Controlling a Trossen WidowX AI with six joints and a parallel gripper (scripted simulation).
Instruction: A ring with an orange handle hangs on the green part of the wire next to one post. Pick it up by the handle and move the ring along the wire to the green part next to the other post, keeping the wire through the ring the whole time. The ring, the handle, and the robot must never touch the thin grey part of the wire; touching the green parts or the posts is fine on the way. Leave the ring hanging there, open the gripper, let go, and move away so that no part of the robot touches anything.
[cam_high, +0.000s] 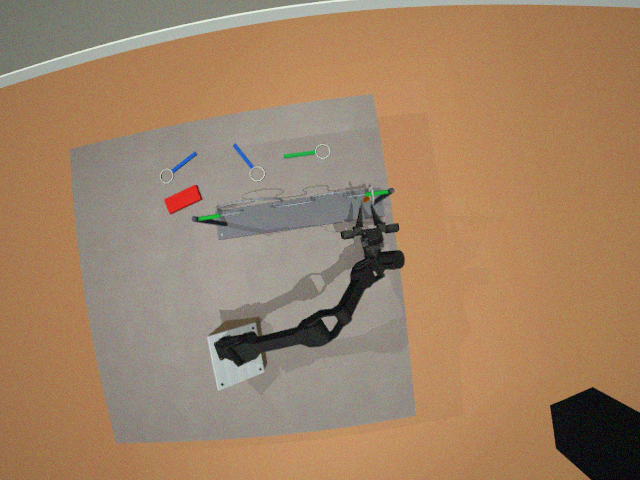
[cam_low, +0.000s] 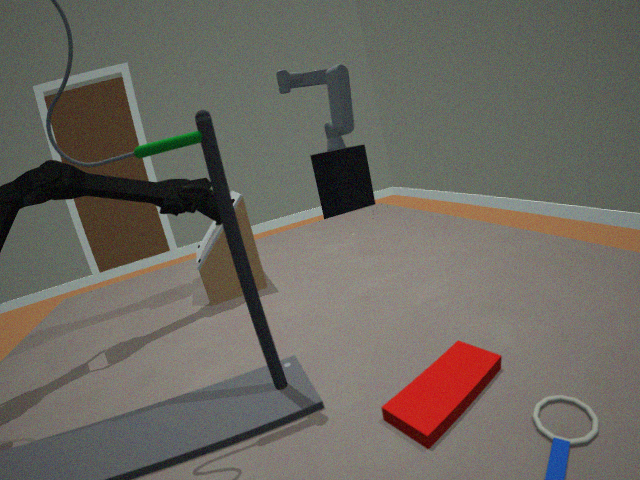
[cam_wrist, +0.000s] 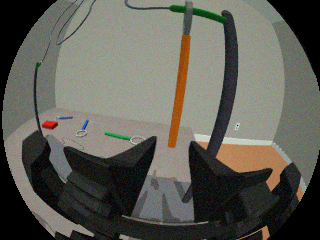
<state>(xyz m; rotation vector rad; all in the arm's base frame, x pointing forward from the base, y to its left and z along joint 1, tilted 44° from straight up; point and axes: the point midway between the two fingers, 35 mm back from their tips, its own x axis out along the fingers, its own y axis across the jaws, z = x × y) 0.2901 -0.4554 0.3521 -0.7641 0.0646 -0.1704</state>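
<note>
Now: the ring with orange handle 9 cm above my gripper tip and 2 cm ahead of it. Also, from my gripper tip: green-handled ring (26 cm ahead, 16 cm below, 12 cm to the left); then red block (64 cm to the left, 22 cm ahead, 15 cm below).
</note>
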